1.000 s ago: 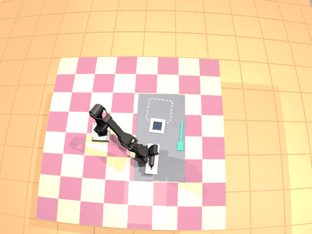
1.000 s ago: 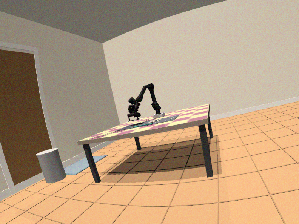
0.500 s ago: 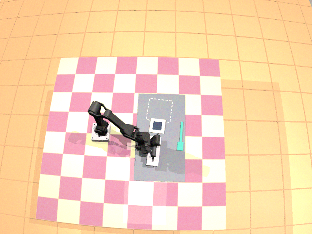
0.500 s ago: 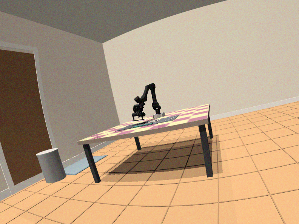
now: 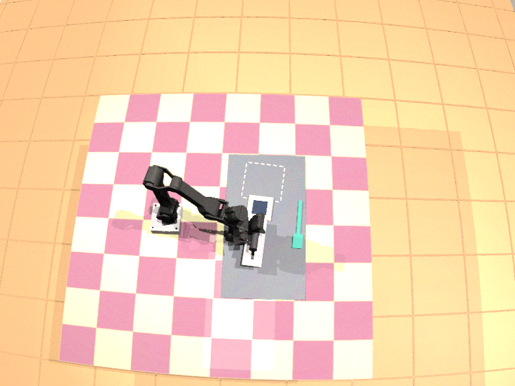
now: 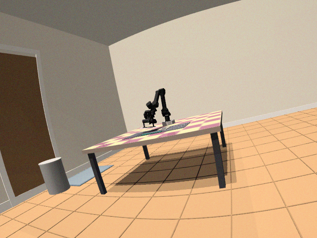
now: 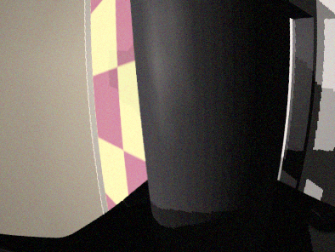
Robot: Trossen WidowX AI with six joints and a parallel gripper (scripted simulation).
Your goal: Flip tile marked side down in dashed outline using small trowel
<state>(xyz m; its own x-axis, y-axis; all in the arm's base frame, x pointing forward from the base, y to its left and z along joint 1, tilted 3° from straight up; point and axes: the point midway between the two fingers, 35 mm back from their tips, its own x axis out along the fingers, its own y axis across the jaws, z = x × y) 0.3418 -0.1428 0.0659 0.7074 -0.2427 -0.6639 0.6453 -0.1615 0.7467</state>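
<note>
Now: gripper tip 11 cm above the grey mat, 7 cm to the right of it and 3 cm short of it. The rest, counted from my gripper tip: square tile (14 cm to the left, 9 cm below, 1 cm ahead); trowel (2 cm behind, 1 cm to the left, 1 cm below); teal long-handled tool (16 cm ahead, 9 cm below, 2 cm to the left).
</note>
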